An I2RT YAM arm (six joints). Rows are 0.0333 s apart.
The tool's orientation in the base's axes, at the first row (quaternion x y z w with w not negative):
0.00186, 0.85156, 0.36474, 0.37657
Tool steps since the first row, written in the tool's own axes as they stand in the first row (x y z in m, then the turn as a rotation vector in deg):
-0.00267, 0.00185, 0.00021, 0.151, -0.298, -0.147
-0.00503, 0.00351, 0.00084, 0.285, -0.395, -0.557
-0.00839, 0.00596, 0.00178, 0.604, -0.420, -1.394
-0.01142, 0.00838, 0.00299, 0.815, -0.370, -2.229
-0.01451, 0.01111, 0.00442, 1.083, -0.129, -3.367
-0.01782, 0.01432, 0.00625, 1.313, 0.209, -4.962
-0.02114, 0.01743, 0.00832, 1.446, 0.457, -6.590
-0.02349, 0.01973, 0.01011, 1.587, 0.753, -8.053
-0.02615, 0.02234, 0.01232, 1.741, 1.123, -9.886
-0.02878, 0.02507, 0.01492, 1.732, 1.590, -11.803
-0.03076, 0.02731, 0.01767, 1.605, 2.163, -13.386
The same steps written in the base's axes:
0.00155, 0.00075, 0.00277, -0.122, -0.268, -0.216
0.00319, 0.00170, 0.00503, -0.455, -0.556, -0.177
0.00554, 0.00315, 0.00828, -1.215, -1.004, -0.020
0.00783, 0.00483, 0.01118, -1.916, -1.427, 0.252
0.01022, 0.00686, 0.01421, -2.905, -1.881, 0.743
0.01289, 0.00943, 0.01751, -4.186, -2.557, 1.524
0.01576, 0.01207, 0.02063, -5.395, -3.347, 2.327
0.01797, 0.01422, 0.02276, -6.517, -3.998, 3.080
0.02059, 0.01677, 0.02510, -7.906, -4.819, 4.037
0.02340, 0.01965, 0.02731, -9.258, -5.667, 5.197
0.02598, 0.02245, 0.02873, -10.340, -6.263, 6.347

